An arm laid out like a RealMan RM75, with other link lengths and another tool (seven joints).
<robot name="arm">
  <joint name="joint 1" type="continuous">
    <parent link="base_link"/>
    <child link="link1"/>
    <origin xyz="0 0 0.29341" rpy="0 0 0"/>
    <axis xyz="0 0 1"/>
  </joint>
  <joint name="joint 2" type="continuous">
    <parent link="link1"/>
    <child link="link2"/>
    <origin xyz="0 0 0" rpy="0 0 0"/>
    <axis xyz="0 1 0"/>
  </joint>
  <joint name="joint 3" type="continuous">
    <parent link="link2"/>
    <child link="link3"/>
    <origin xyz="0 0 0.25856" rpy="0 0 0"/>
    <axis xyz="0 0 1"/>
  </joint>
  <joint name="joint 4" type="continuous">
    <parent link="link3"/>
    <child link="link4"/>
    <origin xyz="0 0 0" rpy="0 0 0"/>
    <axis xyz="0 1 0"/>
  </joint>
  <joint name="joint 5" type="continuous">
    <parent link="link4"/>
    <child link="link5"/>
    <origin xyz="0 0 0.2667" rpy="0 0 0"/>
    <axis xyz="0 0 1"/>
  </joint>
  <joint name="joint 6" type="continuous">
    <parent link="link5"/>
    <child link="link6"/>
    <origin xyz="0 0 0" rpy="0 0 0"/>
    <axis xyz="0 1 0"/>
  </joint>
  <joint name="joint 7" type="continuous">
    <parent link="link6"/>
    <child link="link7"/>
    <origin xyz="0 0 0.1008" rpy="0 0 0"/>
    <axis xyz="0 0 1"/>
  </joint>
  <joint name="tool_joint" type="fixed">
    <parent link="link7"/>
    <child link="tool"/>
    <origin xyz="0.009 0.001 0.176" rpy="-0.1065 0 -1.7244"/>
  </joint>
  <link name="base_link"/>
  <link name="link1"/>
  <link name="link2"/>
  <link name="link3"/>
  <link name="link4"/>
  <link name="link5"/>
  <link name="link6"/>
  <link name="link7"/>
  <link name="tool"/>
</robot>
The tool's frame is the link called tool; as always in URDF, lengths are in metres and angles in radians. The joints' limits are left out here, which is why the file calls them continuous.
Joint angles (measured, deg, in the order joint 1, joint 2, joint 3, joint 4, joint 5, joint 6, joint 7), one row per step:
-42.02 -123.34 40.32 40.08 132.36 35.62 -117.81
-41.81 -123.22 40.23 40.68 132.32 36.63 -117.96
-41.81 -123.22 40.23 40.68 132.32 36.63 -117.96
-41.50 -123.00 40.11 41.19 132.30 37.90 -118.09
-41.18 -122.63 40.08 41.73 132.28 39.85 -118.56
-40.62 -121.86 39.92 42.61 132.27 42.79 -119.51
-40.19 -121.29 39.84 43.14 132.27 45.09 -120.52
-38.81 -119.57 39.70 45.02 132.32 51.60 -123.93
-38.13 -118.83 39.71 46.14 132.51 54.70 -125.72
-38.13 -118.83 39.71 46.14 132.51 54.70 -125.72
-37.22 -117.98 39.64 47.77 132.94 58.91 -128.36
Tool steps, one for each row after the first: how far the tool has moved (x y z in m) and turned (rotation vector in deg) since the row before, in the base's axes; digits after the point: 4 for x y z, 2 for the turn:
0.0013 -0.0008 0.0022 -0.25 -0.31 -0.24
0.0000 0.0000 0.0000 0.00 0.00 0.00
-0.0001 -0.0019 0.0018 -0.48 -0.34 -0.15
0.0010 -0.0030 0.0009 -0.97 -0.68 -0.18
-0.0003 -0.0043 0.0046 -1.19 -1.05 0.00
-0.0005 -0.0043 0.0020 -1.09 -1.05 0.24
-0.0022 -0.0129 0.0093 -2.83 -2.93 1.09
-0.0007 -0.0068 0.0047 -1.40 -1.21 0.60
0.0000 0.0000 0.0000 0.00 0.00 0.00
-0.0009 -0.0103 0.0056 -1.97 -1.65 1.08

